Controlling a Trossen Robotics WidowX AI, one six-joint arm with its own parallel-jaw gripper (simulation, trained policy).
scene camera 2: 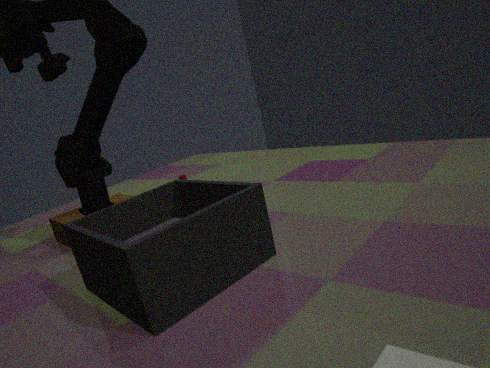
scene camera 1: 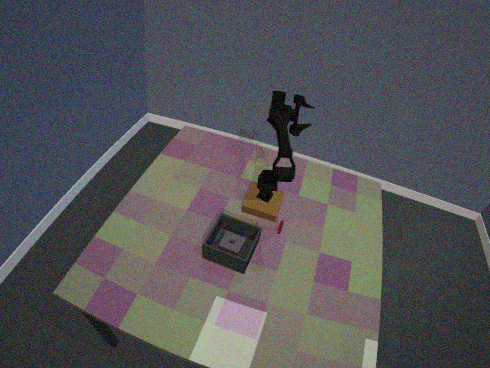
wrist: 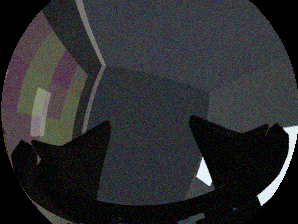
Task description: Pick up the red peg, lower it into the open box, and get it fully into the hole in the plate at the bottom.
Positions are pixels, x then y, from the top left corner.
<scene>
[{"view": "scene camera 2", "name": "dark box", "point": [224, 232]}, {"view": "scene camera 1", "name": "dark box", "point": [210, 251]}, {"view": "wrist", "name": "my gripper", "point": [150, 122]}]
</scene>
